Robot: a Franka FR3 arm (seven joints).
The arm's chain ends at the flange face. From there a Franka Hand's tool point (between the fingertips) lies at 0.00 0.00 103.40 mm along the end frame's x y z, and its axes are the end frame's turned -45 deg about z.
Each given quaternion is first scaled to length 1.
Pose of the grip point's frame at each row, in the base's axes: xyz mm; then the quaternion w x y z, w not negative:
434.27 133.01 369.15 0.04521 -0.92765 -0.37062 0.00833
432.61 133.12 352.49 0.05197 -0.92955 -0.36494 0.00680
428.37 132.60 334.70 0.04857 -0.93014 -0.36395 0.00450
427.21 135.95 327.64 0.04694 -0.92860 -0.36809 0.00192
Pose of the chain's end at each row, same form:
439.33 124.98 472.11 0.03858 -0.99886 0.01259 0.02500
437.84 123.64 455.32 0.04541 -0.99845 0.01856 0.02617
432.89 123.60 437.61 0.04315 -0.99862 0.01970 0.02274
431.15 127.08 430.58 0.04263 -0.99878 0.01529 0.01974

